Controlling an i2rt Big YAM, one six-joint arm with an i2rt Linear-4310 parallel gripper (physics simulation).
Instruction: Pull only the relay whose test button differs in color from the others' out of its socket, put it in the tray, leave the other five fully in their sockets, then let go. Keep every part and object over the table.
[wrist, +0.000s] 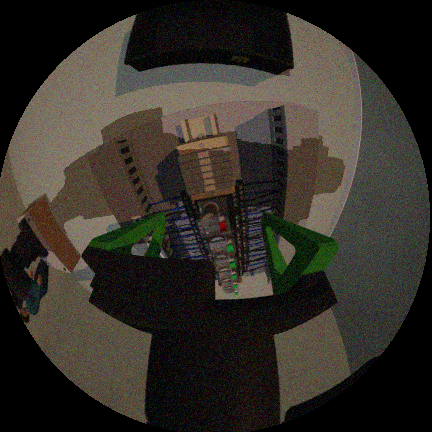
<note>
In view: my gripper (212, 216) and a relay (212, 219).
</note>
